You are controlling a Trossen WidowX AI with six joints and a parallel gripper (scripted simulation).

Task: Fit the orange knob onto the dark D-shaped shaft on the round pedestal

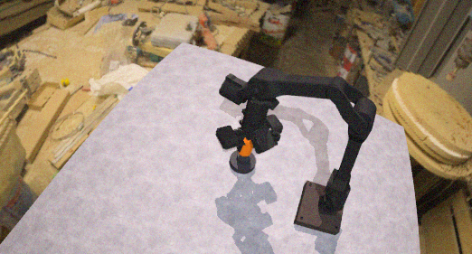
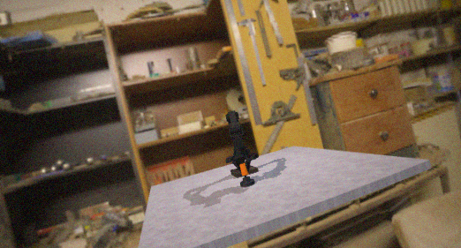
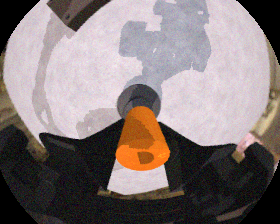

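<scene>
Right now my gripper tip is 40 mm above the round dark pedestal. From my gripper tip the other things lie so: orange knob (20 mm above).
</scene>
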